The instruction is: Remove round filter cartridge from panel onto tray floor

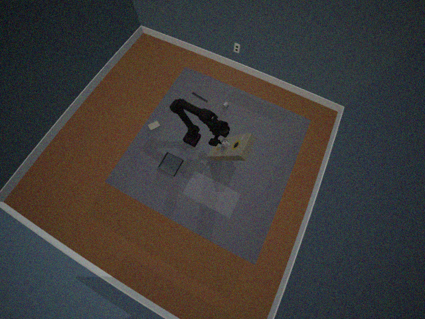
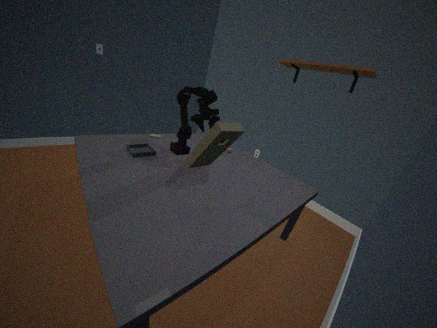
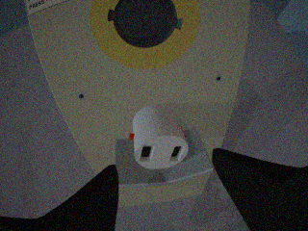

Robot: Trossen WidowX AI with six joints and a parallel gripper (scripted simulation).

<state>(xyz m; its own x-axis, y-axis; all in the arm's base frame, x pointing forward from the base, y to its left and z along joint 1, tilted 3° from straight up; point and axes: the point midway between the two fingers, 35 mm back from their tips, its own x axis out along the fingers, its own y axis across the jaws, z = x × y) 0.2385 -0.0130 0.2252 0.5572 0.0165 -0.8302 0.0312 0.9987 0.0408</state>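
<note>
My gripper tip is now 40 mm above the white round filter cartridge and 20 mm short of it. From my gripper tip the other things lie so: cream service panel (60 mm below, 60 mm ahead); then small cream block (630 mm behind, 230 mm below, 30 mm to the right); then dark square tray (330 mm behind, 270 mm to the right, 230 mm below).
</note>
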